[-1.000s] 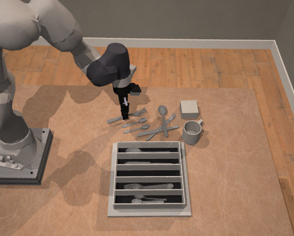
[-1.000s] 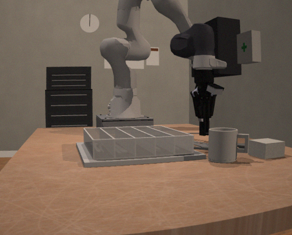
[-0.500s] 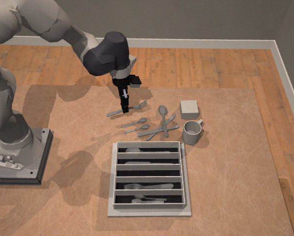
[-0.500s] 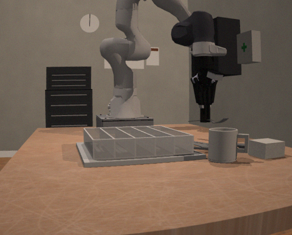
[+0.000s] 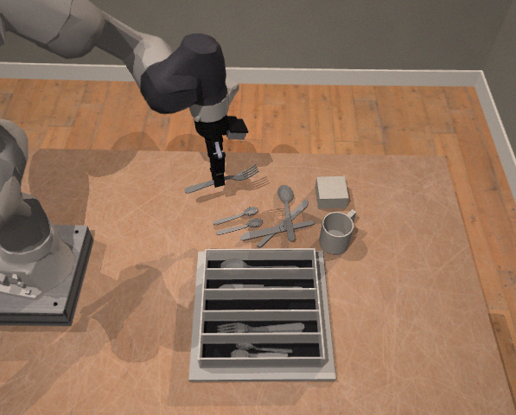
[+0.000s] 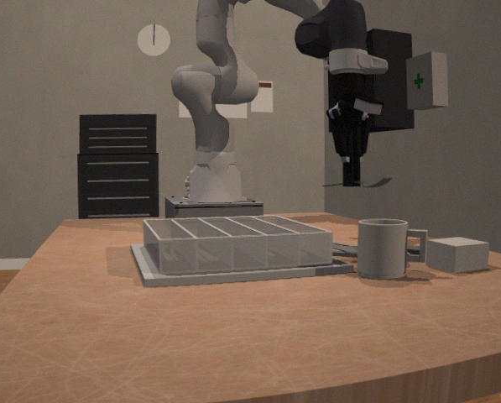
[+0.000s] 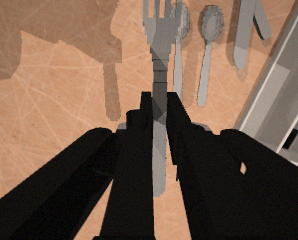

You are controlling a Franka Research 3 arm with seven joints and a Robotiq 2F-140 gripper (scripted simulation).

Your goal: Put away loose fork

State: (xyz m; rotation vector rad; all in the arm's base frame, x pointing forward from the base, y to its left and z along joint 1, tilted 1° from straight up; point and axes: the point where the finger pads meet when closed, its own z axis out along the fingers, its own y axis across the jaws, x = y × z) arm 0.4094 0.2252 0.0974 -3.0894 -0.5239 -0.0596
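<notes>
My gripper is now 12 cm short of the five-slot tray, 31 cm to the left of it and 12 cm above it. From my hand the other things lie so: mug: 31 cm ahead, 9 cm to the right, 12 cm below; then block: 31 cm ahead, 6 cm to the left, 14 cm below; then knife: 14 cm ahead, 25 cm to the right, 14 cm below.
</notes>
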